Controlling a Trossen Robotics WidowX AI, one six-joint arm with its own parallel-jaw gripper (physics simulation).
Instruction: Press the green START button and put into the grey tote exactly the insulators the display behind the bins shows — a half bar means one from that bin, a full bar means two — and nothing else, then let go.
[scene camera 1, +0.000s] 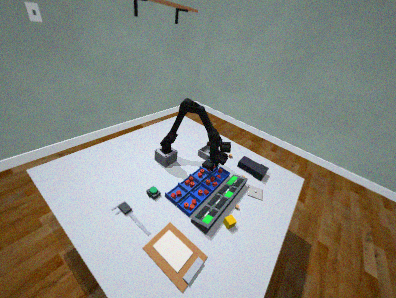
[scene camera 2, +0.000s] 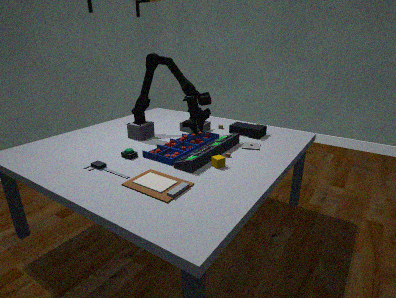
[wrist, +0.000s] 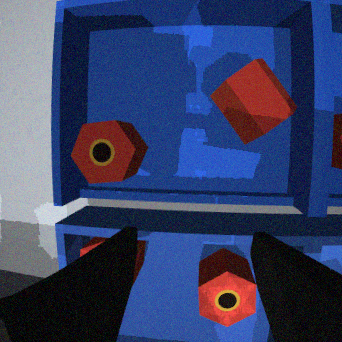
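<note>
My gripper (scene camera 1: 209, 165) (scene camera 2: 194, 128) (wrist: 194, 240) is part-way open and empty, low over the far end of the blue bins (scene camera 1: 181, 205) (wrist: 320, 155). Between its fingers in the wrist view, toward the right finger, a red insulator (wrist: 227, 279) stands upright; another insulator (wrist: 92, 246) is partly hidden by the left finger. In the neighbouring bin, one insulator (wrist: 81, 152) stands and one (wrist: 256, 97) lies on its side. The dark display (scene camera 1: 217, 202) (scene camera 2: 210, 156) shows three green bars; their lengths are hard to judge. The green button (scene camera 1: 153, 190) (scene camera 2: 129, 150) and grey tote (scene camera 1: 204, 151), partly behind the arm, are visible.
A black box (scene camera 1: 253, 168) (scene camera 2: 247, 130) and a pale square plate (scene camera 1: 255, 193) lie beyond the display. A yellow cube (scene camera 1: 230, 221) (scene camera 2: 218, 161) is beside it. Calipers (scene camera 1: 125, 207) and a clipboard (scene camera 1: 172, 250) lie toward the near side.
</note>
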